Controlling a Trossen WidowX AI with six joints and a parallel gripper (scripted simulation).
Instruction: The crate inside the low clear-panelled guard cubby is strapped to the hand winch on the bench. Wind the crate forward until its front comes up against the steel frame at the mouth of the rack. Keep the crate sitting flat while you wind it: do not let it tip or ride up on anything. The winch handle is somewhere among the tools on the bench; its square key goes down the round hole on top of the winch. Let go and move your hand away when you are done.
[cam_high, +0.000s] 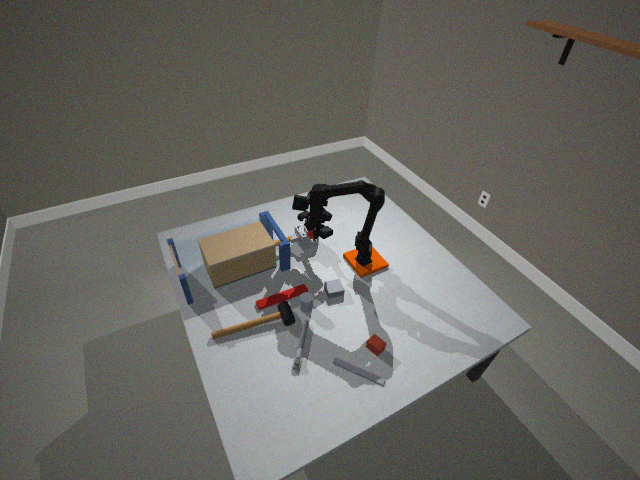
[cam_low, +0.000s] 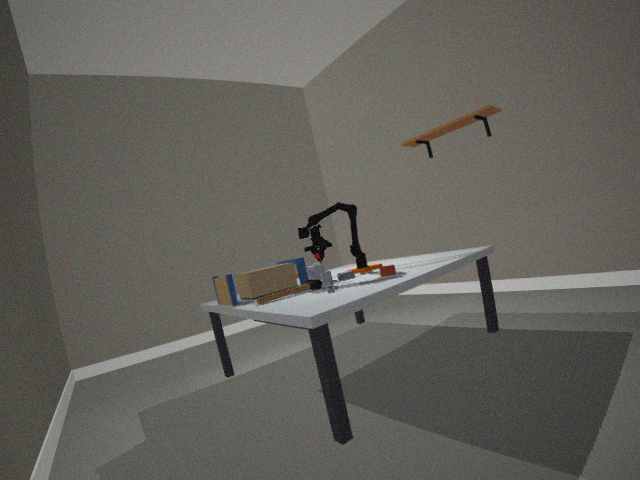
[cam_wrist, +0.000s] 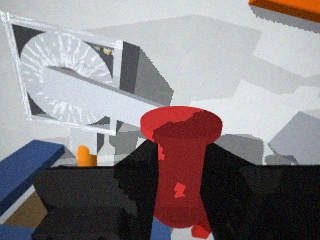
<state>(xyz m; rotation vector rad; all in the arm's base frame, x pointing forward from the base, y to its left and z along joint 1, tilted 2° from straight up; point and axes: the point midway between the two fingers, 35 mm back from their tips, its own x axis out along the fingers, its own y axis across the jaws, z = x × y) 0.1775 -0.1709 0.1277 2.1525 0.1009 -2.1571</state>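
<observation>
Now: the grey winch 100 mm to the right of my gripper tip, 80 mm below it and 40 mm behind it. The rest, counted from my gripper tip: red knob 20 mm above; then grey crank arm 40 mm to the right, 10 mm below, 10 mm behind; then grey block 240 mm to the left, 100 mm below, 50 mm ahead.
</observation>
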